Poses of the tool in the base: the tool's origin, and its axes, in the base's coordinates. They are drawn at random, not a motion.
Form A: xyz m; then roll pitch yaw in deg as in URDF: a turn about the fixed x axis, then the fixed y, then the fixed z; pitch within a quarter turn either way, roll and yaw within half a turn.
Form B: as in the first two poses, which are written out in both.
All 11 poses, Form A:
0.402 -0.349 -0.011 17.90 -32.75 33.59
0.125 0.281 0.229 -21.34 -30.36 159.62
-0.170 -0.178 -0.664 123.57 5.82 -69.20
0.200 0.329 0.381 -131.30 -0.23 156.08
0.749 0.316 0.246 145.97 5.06 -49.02
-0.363 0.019 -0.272 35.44 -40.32 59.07
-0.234 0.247 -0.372 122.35 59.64 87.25
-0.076 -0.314 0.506 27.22 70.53 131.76
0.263 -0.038 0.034 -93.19 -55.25 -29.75
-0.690 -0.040 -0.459 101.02 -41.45 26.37
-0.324 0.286 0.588 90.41 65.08 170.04
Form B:
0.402 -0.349 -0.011 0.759 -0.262 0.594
0.125 0.281 0.229 2.591 0.320 0.561
-0.170 -0.178 -0.664 0.943 -0.925 2.725
0.200 0.329 0.381 -2.860 -0.312 2.337
0.749 0.316 0.246 0.737 -0.490 2.780
-0.363 0.019 -0.272 1.157 0.228 0.879
-0.234 0.247 -0.372 -1.528 0.964 2.065
-0.076 -0.314 0.506 1.800 -0.219 -1.262
0.263 -0.038 0.034 -0.945 0.565 -1.608
-0.690 -0.040 -0.459 0.637 0.582 1.743
-0.324 0.286 0.588 2.006 0.180 -1.574

